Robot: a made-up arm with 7 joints.
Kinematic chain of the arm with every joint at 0, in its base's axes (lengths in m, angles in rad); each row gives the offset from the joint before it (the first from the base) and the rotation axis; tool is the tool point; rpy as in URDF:
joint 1: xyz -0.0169 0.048 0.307 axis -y
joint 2: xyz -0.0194 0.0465 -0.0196 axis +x
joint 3: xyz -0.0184 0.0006 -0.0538 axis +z
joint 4: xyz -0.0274 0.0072 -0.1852 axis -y
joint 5: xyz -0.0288 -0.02 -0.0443 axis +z
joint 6: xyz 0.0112 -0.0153 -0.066 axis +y
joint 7: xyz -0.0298 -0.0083 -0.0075 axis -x
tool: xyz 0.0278 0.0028 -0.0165 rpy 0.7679 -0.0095 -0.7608
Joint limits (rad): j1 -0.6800..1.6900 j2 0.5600..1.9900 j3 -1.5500..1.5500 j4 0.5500..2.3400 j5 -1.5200..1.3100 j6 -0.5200..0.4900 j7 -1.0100..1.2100
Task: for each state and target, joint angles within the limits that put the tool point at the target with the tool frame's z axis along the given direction. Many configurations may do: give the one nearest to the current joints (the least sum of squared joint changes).
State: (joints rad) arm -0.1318 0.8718 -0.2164 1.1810 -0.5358 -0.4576 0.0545
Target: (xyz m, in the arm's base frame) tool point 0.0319 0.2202 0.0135 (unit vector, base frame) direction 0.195 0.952 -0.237
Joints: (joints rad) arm 0.1928 0.7653 -0.9282 1.4818 -1.2205 -0.5200 -0.2880
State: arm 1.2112 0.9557 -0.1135 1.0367 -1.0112 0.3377 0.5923
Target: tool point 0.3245 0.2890 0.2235 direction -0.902 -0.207 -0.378
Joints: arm 1.4737 0.5999 -0.1468 0.5500 -1.2212 0.2756 0.7040
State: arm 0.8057 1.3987 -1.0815 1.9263 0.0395 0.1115 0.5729
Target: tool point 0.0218 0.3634 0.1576 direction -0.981 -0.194 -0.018
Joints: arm 0.3060 1.4324 -0.9851 1.3726 0.4554 0.3921 -0.1764
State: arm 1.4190 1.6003 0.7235 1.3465 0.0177 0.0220 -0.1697
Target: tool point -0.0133 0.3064 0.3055 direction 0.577 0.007 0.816
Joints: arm 1.4868 1.2038 1.3686 2.0186 0.5649 -0.1497 -0.4671
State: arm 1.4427 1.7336 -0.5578 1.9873 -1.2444 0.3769 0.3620
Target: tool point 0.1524 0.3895 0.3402 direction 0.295 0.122 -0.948
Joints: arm 1.5418 1.1661 0.0095 1.1793 -0.9657 0.4900 -0.1704
